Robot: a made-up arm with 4 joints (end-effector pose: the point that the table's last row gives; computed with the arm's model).
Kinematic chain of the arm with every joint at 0, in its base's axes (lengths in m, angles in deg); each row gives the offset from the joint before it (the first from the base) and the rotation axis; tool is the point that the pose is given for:
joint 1: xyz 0 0 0.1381 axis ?
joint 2: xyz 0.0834 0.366 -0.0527 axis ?
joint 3: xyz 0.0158 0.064 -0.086 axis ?
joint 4: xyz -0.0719 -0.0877 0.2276 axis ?
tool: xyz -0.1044 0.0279 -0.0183
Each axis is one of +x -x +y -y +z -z.
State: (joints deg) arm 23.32 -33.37 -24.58 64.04
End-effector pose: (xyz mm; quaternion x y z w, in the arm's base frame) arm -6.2 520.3 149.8 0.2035 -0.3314 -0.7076 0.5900
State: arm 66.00 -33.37 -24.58 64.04
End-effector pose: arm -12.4 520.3 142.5 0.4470 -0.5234 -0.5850 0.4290
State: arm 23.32 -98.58 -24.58 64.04
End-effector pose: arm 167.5 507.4 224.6 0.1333 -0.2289 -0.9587 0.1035
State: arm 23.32 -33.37 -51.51 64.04
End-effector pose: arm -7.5 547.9 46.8 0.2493 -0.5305 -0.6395 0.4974
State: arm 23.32 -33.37 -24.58 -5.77
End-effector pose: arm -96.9 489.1 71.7 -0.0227 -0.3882 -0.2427 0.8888
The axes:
joint 1: -y
joint 2: +z
joint 3: +y
joint 4: -z

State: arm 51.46 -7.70 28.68 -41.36
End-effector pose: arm -72.1 299.2 249.6 -0.0291 -0.1996 0.2973 0.9332
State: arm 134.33 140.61 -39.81 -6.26
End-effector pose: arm -133.5 209.5 406.9 0.7088 0.2983 -0.6390 0.0177
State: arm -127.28 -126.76 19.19 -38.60
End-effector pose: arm 45.8 467.6 8.2 -0.5412 0.6441 -0.4527 0.2955
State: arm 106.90 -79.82 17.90 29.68
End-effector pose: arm -137.6 435.7 225.8 0.6873 -0.3741 -0.4275 0.4527
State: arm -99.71 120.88 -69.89 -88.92
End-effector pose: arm -211.2 246.3 -133.8 0.7072 -0.5161 0.3902 0.2850
